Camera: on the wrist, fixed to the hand. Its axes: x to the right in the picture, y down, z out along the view.
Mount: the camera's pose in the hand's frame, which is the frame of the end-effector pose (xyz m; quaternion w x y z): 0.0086 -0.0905 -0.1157 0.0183 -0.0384 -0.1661 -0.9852
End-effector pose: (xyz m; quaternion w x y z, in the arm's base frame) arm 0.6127 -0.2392 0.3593 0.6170 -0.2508 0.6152 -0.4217
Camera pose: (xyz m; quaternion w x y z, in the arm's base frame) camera 0.4802 -0.2690 0.4160 0.3116 0.7045 0.3221 0.5503
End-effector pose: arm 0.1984 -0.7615 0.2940 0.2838 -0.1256 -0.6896 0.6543
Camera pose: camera 0.2737 -0.6708 0.3821 0.5304 0.7749 -0.2086 -0.2732
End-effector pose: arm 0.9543 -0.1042 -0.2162 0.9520 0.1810 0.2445 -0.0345
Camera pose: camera 0.8955 -0.1465 -0.3443 0.0310 -0.2798 0.0260 -0.9592
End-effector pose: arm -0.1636 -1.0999 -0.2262 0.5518 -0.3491 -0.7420 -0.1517
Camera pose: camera -0.1444 -1.2318 -0.1638 0.2760 -0.6783 0.4434 0.5169
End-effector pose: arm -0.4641 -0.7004 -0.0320 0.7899 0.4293 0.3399 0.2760
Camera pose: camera -0.5353 -0.6807 -0.1593 0.3593 -0.3115 0.2874 -0.8314
